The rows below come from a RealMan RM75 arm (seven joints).
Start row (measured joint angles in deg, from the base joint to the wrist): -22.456, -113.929, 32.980, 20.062, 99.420, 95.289, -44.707
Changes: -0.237, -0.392, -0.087, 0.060, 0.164, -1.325, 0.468; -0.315, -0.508, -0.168, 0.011, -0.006, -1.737, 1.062; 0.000, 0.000, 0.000, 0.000, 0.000, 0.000, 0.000; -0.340, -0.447, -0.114, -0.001, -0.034, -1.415, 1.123; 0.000, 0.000, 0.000, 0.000, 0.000, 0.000, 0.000; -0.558, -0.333, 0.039, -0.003, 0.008, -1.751, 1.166; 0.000, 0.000, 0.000, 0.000, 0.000, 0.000, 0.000; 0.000, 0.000, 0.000, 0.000, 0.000, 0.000, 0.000; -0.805, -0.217, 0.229, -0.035, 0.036, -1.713, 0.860; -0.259, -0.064, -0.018, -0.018, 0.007, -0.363, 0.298; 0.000, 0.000, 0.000, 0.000, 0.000, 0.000, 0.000; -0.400, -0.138, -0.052, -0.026, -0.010, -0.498, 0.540; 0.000, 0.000, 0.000, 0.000, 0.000, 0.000, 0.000
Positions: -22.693, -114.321, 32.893, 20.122, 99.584, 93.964, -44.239; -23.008, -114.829, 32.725, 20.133, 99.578, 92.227, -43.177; -23.008, -114.829, 32.725, 20.133, 99.578, 92.227, -43.177; -23.348, -115.276, 32.611, 20.132, 99.544, 90.812, -42.054; -23.348, -115.276, 32.611, 20.132, 99.544, 90.812, -42.054; -23.906, -115.609, 32.650, 20.129, 99.552, 89.061, -40.888; -23.906, -115.609, 32.650, 20.129, 99.552, 89.061, -40.888; -23.906, -115.609, 32.650, 20.129, 99.552, 89.061, -40.888; -24.711, -115.826, 32.879, 20.094, 99.588, 87.348, -40.028; -24.970, -115.890, 32.861, 20.076, 99.595, 86.985, -39.730; -24.970, -115.890, 32.861, 20.076, 99.595, 86.985, -39.730; -25.370, -116.028, 32.809, 20.050, 99.585, 86.487, -39.190; -25.370, -116.028, 32.809, 20.050, 99.585, 86.487, -39.190
